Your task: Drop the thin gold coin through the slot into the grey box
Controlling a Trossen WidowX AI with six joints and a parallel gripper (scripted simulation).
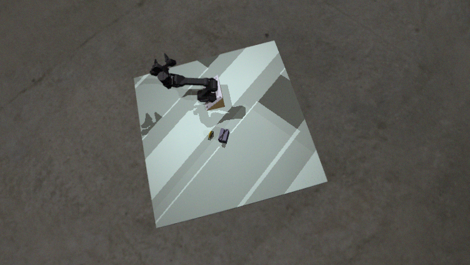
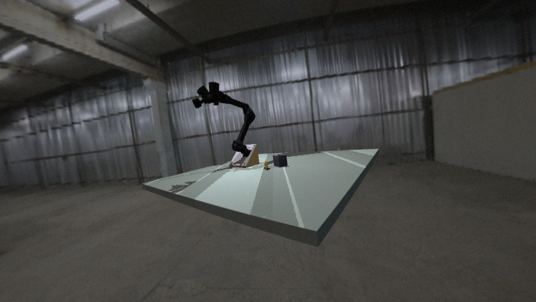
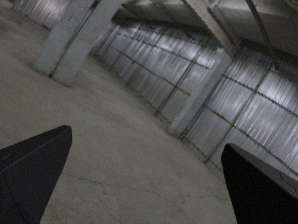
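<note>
Now: the thin gold coin 52 cm below my gripper tip, 42 cm ahead of it and 20 cm to the left of it.
</note>
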